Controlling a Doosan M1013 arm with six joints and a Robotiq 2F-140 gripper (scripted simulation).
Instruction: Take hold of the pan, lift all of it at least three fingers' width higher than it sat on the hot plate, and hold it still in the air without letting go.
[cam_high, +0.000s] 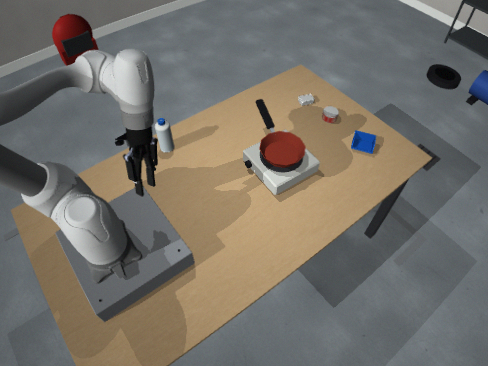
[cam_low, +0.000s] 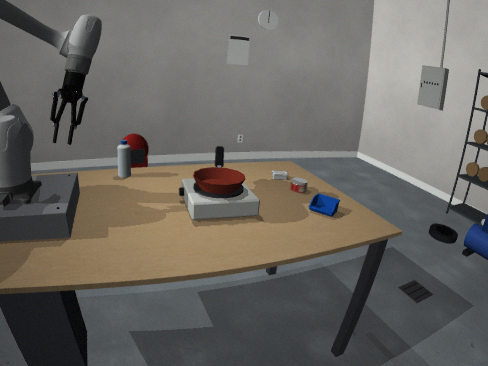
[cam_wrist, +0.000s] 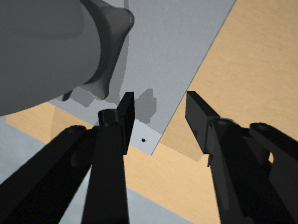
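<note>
Now: hand 590 mm short of the red pan, 40 mm to the right of it and 180 mm above it. Also, from my hand: blue bin (970 mm ahead, 140 mm to the right, 260 mm below); hot plate (550 mm ahead, 20 mm to the right, 250 mm below).
</note>
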